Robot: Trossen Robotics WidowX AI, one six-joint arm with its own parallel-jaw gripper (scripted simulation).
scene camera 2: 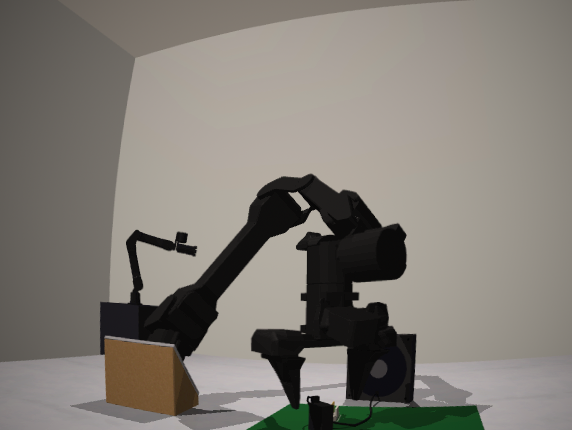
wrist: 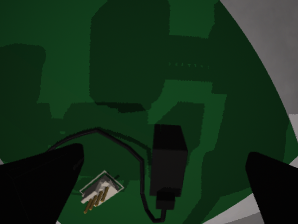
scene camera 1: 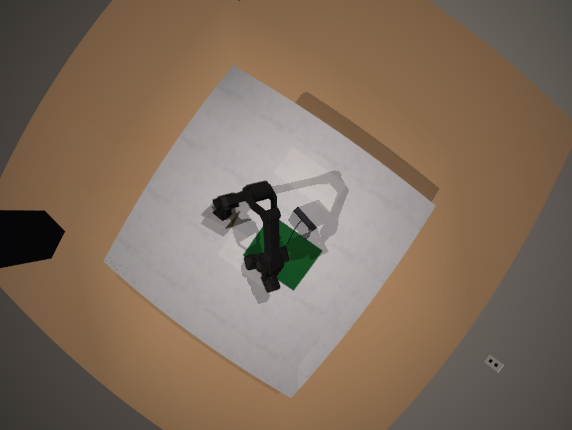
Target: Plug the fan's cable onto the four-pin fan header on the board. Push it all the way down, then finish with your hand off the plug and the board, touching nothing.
My gripper [scene camera 2: 326, 404] is open and holds nothing. Also in view: a black fan plug [wrist: 167, 171], a black fan [scene camera 2: 392, 376] and a green board [scene camera 1: 302, 254].
My gripper is seen too in the wrist view [wrist: 167, 159]. The green board is seen too in the wrist view [wrist: 124, 74].
